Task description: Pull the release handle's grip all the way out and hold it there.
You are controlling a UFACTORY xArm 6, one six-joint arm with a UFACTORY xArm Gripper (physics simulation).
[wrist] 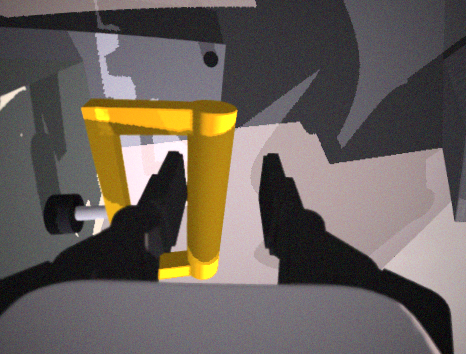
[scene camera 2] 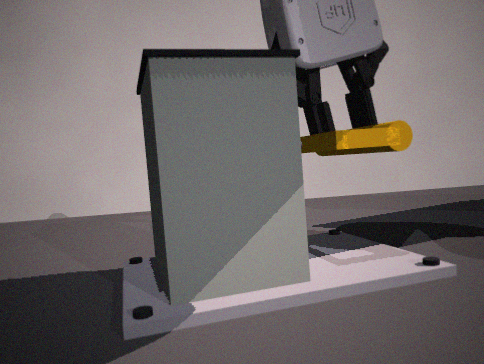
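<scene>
I can see my gripper in scene camera 2, and the wrist view shows it too. There is one spot on my gripper that both views share: (wrist: 265, 223) and (scene camera 2: 359, 101) are the same spot.
</scene>
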